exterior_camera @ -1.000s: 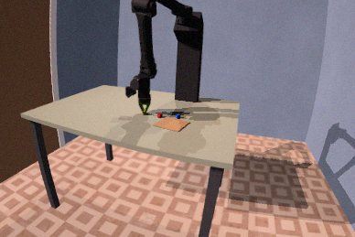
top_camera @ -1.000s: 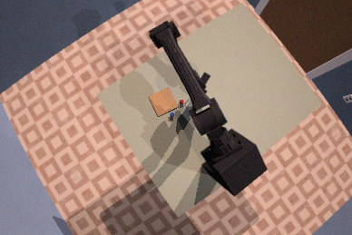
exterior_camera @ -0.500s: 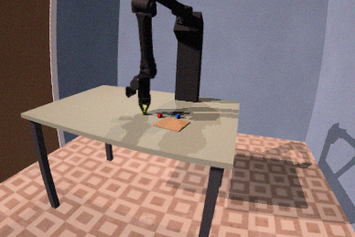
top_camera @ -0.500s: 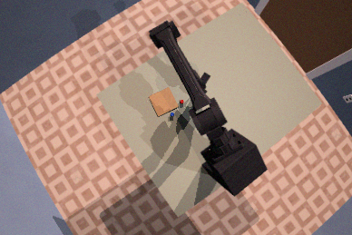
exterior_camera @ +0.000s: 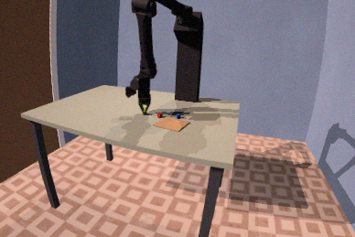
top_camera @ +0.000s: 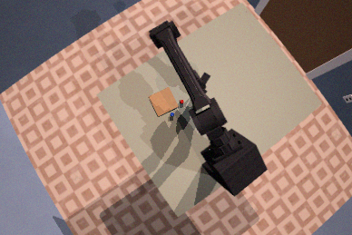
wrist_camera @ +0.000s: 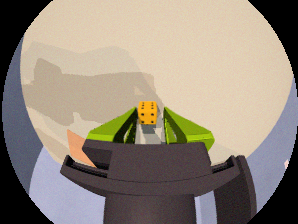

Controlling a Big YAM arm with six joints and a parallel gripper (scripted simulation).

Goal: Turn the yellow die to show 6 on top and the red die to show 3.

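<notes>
My hand is right at the yellow die. From my hand the other things lie so: red die 30 mm behind, 100 mm to the left; blue die 90 mm behind, 170 mm to the left; orange mat 200 mm to the left, 10 mm below.
</notes>
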